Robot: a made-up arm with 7 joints.
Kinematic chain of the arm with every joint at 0, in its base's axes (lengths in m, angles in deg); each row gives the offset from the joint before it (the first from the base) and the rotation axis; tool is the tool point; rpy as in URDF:
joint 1: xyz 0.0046 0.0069 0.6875 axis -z
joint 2: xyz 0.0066 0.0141 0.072 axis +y
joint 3: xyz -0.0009 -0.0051 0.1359 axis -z
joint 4: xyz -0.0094 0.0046 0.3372 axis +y
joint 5: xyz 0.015 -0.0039 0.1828 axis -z
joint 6: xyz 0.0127 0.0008 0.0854 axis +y
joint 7: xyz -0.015 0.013 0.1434 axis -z
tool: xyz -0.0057 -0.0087 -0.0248 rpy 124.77 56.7 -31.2
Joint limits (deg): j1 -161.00..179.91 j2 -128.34..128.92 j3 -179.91..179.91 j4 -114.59..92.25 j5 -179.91..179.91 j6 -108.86..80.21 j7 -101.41..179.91
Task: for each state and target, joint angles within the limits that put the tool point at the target. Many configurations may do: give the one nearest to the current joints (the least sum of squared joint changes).
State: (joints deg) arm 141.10 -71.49 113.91 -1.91 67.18 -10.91 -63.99
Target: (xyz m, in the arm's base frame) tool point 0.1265 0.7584 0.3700
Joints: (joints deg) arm 98.29 -116.35 113.49 -2.19 66.51 4.14 -64.07
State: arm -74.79 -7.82 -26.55 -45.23 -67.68 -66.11 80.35
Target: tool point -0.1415 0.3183 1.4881
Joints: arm -131.61 26.79 -24.86 -6.77 -70.86 -48.14 80.42
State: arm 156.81 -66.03 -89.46 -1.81 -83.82 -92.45 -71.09
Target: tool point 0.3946 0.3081 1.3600
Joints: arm 145.73 -46.86 -88.52 -4.64 -83.64 -69.23 -72.62
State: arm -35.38 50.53 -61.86 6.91 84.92 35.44 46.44
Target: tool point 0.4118 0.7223 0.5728
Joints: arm -53.47 94.58 -59.78 17.85 83.50 36.55 46.77
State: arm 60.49 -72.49 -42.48 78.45 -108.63 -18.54 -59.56
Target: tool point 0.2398 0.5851 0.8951
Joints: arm 80.39 -95.50 -63.09 79.93 -108.91 -12.46 -59.94
